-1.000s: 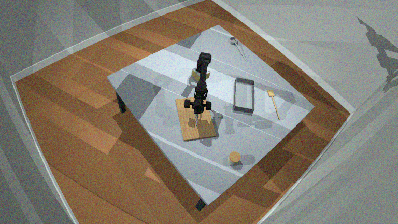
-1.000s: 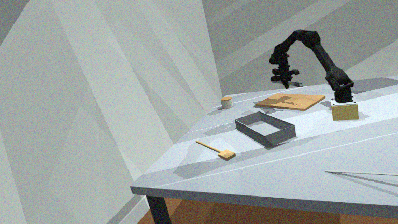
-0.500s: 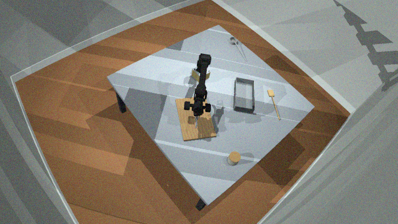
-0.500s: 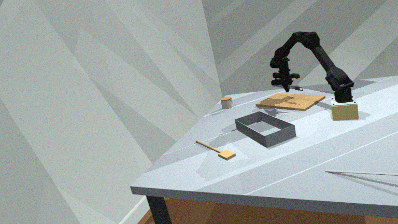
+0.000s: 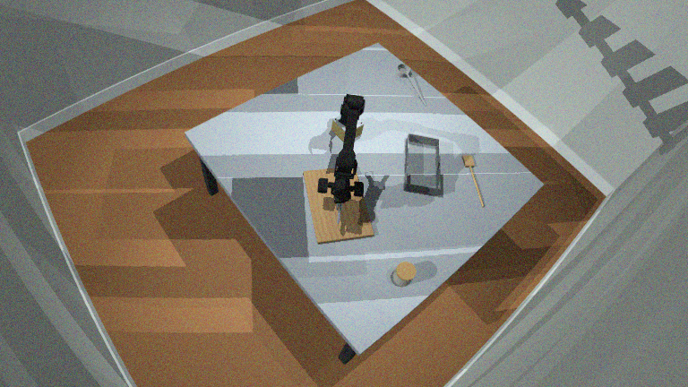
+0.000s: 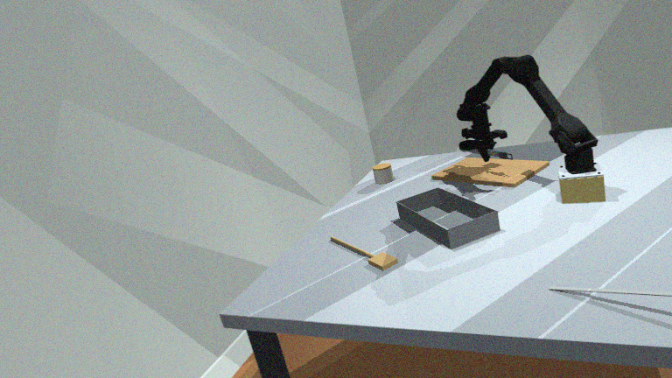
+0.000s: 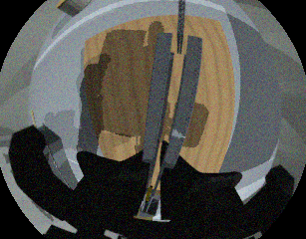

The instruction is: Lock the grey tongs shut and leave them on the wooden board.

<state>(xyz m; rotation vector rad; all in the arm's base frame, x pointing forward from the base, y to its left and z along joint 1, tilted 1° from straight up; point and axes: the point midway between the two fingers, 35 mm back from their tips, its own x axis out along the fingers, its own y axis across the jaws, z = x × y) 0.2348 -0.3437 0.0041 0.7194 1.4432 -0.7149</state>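
Now: the wooden board 40 mm below my gripper tip. Also, from my gripper tip: grey roasting tin (160 mm ahead, 430 mm to the left, 20 mm below); then small wooden cup (420 mm ahead, 90 mm to the right, 10 mm below).
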